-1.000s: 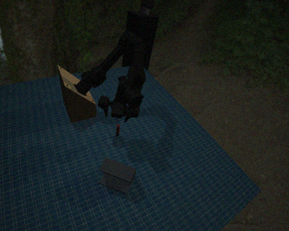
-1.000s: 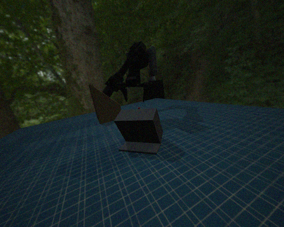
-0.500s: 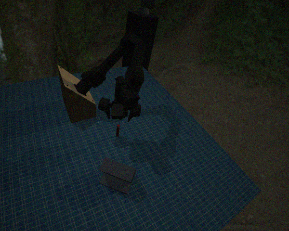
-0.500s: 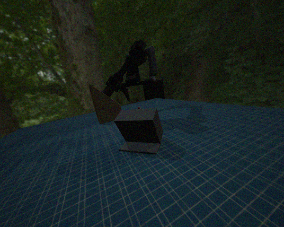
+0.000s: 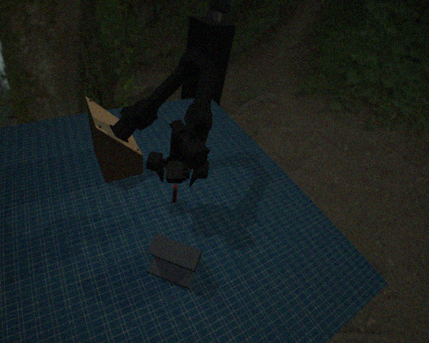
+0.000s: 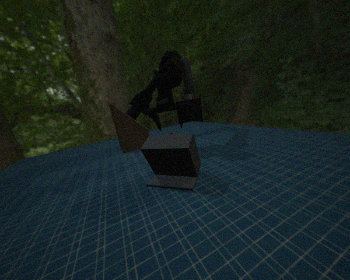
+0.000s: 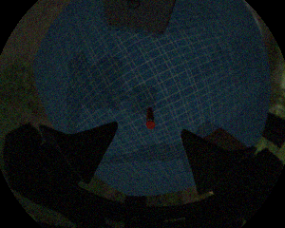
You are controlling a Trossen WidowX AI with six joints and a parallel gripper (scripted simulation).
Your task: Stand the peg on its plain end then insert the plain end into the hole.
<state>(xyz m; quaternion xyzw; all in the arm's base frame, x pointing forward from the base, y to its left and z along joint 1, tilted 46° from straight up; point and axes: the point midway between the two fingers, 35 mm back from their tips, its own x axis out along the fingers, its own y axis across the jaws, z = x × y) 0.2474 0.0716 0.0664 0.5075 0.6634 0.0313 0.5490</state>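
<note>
My gripper tip is now 40 mm above the red peg. The rest, counted from my gripper tip: dark grey sloped panel: 200 mm ahead, 120 mm to the right, 30 mm below.
</note>
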